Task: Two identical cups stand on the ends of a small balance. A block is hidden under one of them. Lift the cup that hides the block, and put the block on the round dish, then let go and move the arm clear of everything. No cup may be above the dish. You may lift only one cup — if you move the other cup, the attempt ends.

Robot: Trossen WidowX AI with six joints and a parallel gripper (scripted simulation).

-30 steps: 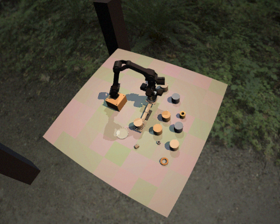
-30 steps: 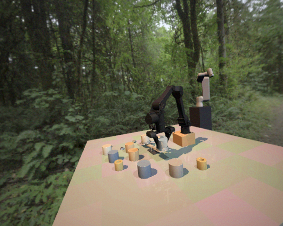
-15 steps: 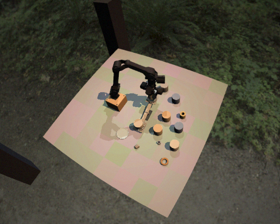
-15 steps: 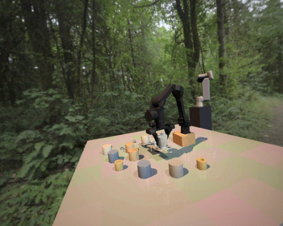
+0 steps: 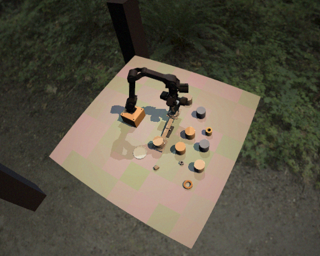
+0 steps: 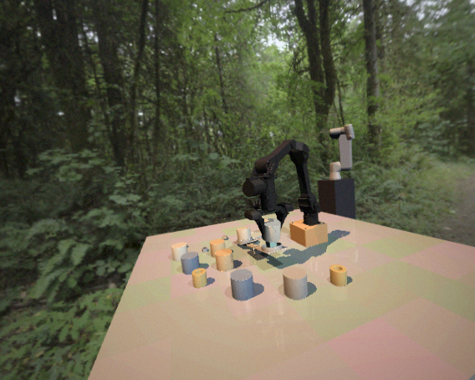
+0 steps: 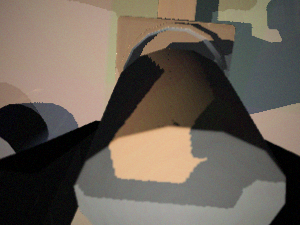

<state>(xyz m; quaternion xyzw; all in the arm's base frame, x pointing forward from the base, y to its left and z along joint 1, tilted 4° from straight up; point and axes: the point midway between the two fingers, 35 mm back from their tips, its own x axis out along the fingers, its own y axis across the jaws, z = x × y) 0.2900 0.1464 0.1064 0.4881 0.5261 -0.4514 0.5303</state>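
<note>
My gripper tip is now 30 mm short of the cup, 290 mm to the left of it and 80 mm above it. From my gripper tip the other things lie so: balance 10 mm ahead, 140 mm to the right, 100 mm below; then nut 230 mm ahead, 310 mm to the right, 130 mm below; then round dish 70 mm behind, 380 mm to the right, 140 mm below.
</note>
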